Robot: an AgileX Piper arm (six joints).
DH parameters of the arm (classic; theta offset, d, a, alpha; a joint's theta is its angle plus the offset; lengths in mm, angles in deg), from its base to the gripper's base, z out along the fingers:
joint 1: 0 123 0 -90
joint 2: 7.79 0 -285.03 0
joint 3: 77.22 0 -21.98 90
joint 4: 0 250.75 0 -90
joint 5: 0 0 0 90
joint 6: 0 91 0 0
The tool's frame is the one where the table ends.
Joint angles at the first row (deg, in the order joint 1, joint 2, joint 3, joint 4, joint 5, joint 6):
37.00, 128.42, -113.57, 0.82, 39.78, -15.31
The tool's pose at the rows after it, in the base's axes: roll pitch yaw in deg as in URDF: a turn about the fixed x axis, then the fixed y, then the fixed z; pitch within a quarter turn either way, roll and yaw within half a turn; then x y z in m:
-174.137 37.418 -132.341 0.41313 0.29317 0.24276
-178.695 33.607 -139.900 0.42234 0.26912 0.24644
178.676 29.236 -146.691 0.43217 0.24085 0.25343
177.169 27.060 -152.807 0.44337 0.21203 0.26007
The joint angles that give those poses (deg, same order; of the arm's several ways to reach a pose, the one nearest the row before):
35.03, 126.61, -113.89, 2.66, 44.53, -11.90
31.92, 126.48, -115.37, 4.18, 50.46, -9.48
28.45, 126.48, -117.79, 4.39, 57.32, -6.62
24.84, 126.48, -119.65, 4.45, 61.30, -4.24

